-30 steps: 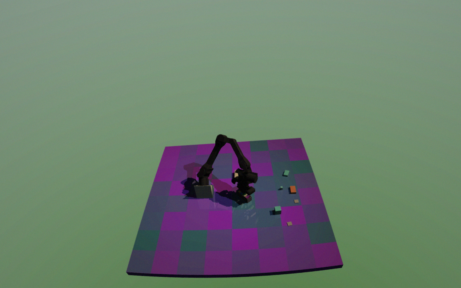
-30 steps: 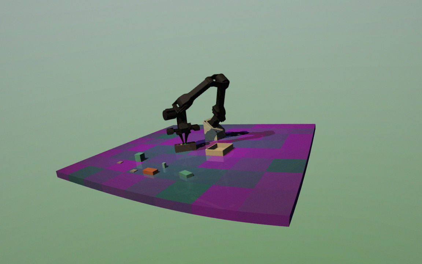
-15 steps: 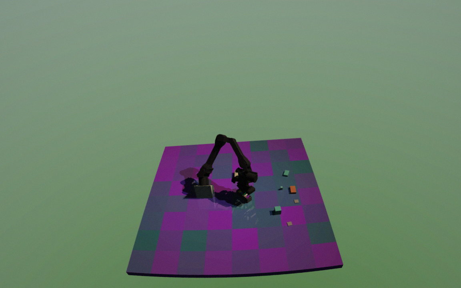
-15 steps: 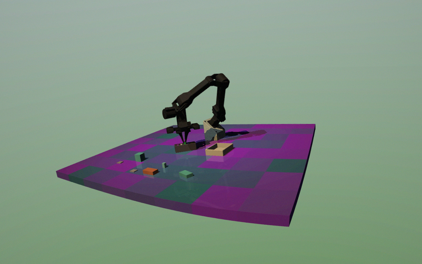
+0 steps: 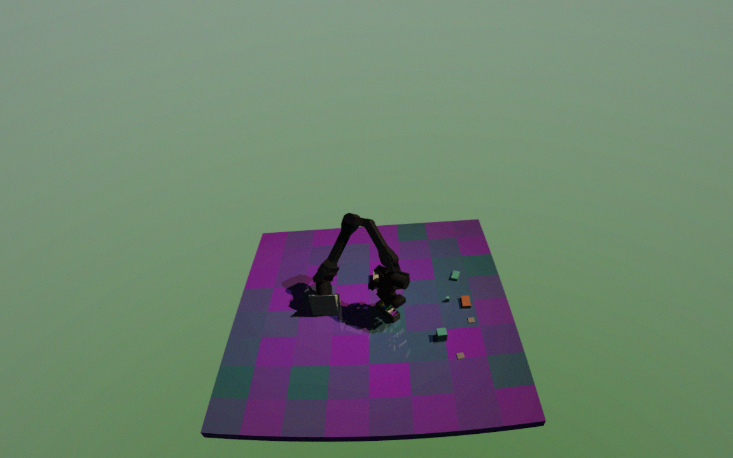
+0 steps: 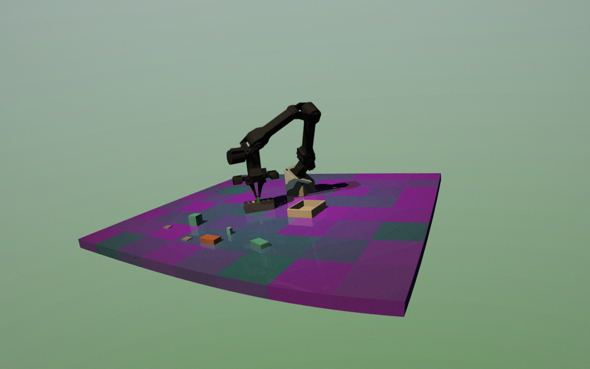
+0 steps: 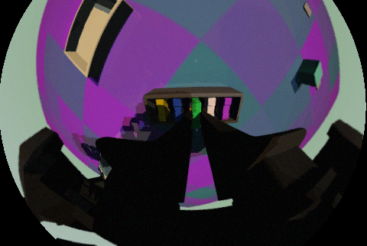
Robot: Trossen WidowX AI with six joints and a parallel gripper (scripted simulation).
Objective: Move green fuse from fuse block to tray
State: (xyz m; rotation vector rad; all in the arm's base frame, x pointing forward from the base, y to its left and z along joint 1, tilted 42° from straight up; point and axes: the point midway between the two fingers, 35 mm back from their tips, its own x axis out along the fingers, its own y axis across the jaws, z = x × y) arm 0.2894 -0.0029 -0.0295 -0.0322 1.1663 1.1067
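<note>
Now: the blue fuse 20 mm behind my gripper tip, 10 mm to the left of it and 30 mm below it. The rest, counted from my gripper tip: magenta fuse 30 mm ahead, 30 mm to the right, 30 mm below; then green fuse 10 mm below; then yellow fuse 30 mm behind, 30 mm to the left, 30 mm below.
</note>
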